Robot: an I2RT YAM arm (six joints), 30 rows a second.
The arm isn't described. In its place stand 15 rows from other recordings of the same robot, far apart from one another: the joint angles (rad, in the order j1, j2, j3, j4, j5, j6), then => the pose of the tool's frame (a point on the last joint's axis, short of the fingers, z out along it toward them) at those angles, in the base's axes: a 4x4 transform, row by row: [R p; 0 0 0 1], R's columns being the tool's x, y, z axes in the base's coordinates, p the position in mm.
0.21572 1.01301 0.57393 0.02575 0.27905 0.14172 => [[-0.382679 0.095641 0.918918 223.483], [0.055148 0.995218 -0.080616 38.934], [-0.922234 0.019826 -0.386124 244.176], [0 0 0 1]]
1.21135 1.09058 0.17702 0.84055 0.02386 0.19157 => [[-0.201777 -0.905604 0.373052 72.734], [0.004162 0.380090 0.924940 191.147], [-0.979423 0.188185 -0.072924 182.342], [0 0 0 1]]
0.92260 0.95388 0.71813 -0.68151 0.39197 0.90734 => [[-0.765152 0.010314 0.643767 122.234], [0.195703 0.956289 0.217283 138.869], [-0.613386 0.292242 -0.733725 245.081], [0 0 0 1]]
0.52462 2.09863 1.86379 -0.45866 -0.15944 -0.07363 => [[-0.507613 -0.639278 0.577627 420.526], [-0.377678 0.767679 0.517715 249.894], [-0.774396 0.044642 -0.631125 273.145], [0 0 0 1]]
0.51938 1.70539 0.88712 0.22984 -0.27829 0.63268 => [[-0.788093 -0.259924 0.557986 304.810], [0.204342 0.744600 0.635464 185.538], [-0.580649 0.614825 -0.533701 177.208], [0 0 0 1]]
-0.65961 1.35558 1.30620 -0.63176 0.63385 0.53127 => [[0.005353 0.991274 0.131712 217.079], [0.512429 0.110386 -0.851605 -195.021], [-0.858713 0.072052 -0.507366 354.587], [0 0 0 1]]
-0.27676 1.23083 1.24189 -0.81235 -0.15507 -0.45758 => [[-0.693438 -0.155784 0.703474 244.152], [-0.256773 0.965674 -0.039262 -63.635], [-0.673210 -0.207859 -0.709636 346.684], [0 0 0 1]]
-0.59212 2.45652 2.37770 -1.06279 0.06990 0.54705 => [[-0.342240 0.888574 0.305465 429.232], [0.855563 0.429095 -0.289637 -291.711], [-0.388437 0.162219 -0.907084 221.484], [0 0 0 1]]
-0.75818 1.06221 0.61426 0.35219 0.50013 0.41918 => [[0.323238 0.895987 0.304506 164.714], [0.185793 0.255431 -0.948808 -179.495], [-0.927900 0.363266 -0.083903 281.992], [0 0 0 1]]
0.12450 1.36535 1.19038 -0.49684 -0.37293 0.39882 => [[-0.723910 -0.127497 0.678011 297.768], [0.273864 0.848916 0.452039 50.337], [-0.633208 0.512919 -0.579622 321.692], [0 0 0 1]]
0.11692 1.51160 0.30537 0.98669 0.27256 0.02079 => [[-0.213158 0.153059 0.964954 252.864], [-0.004878 0.987474 -0.157709 20.051], [-0.977006 -0.038324 -0.209741 145.951], [0 0 0 1]]
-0.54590 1.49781 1.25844 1.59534 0.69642 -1.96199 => [[-0.794631 0.575505 -0.193277 222.820], [-0.347070 -0.691855 -0.633150 -162.078], [-0.498101 -0.436040 0.749510 475.980], [0 0 0 1]]
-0.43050 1.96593 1.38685 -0.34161 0.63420 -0.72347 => [[-0.980489 0.017373 0.195807 374.384], [-0.136538 0.656410 -0.741946 -195.139], [-0.141419 -0.754204 -0.641230 191.567], [0 0 0 1]]
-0.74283 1.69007 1.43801 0.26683 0.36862 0.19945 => [[0.188250 0.876389 0.443287 293.924], [0.078057 0.436578 -0.896274 -287.324], [-0.979014 0.203325 0.013777 374.210], [0 0 0 1]]
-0.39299 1.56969 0.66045 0.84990 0.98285 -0.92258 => [[-0.814059 0.547839 0.192822 276.081], [-0.141164 0.135407 -0.980682 -146.517], [-0.563365 -0.825553 -0.032894 215.489], [0 0 0 1]]
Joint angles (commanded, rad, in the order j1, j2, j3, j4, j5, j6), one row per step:
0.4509, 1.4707, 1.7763, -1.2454, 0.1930, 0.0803
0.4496, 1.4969, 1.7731, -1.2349, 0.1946, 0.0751
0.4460, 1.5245, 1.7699, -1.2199, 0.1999, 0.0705
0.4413, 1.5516, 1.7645, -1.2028, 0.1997, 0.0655
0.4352, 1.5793, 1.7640, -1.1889, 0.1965, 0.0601
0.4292, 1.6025, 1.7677, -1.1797, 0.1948, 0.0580
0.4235, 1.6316, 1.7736, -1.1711, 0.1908, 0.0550
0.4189, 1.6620, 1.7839, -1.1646, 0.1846, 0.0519
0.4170, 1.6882, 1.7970, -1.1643, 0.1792, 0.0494
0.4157, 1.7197, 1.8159, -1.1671, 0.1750, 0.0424
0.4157, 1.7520, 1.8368, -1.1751, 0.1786, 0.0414
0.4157, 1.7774, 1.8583, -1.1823, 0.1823, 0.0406
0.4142, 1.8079, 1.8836, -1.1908, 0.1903, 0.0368
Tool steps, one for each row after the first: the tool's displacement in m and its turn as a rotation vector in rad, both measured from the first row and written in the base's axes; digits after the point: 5 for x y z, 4 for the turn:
0.00825, 0.00352, -0.00698, -0.0125, 0.0161, 0.0019
0.01737, 0.00656, -0.01431, -0.0259, 0.0281, -0.0010
0.02649, 0.00935, -0.02232, -0.0353, 0.0419, -0.0015
0.03538, 0.01158, -0.02958, -0.0420, 0.0557, -0.0013
0.04261, 0.01290, -0.03481, -0.0461, 0.0656, -0.0046
0.05109, 0.01489, -0.04142, -0.0506, 0.0802, -0.0055
0.05943, 0.01720, -0.04755, -0.0531, 0.0947, -0.0040
0.06585, 0.01956, -0.05209, -0.0555, 0.1081, -0.0008
0.07315, 0.02245, -0.05703, -0.0623, 0.1232, 0.0060
0.08003, 0.02535, -0.06212, -0.0734, 0.1397, 0.0050
0.08540, 0.02758, -0.06488, -0.0812, 0.1486, 0.0038
0.09204, 0.02960, -0.06852, -0.0949, 0.1583, 0.0014

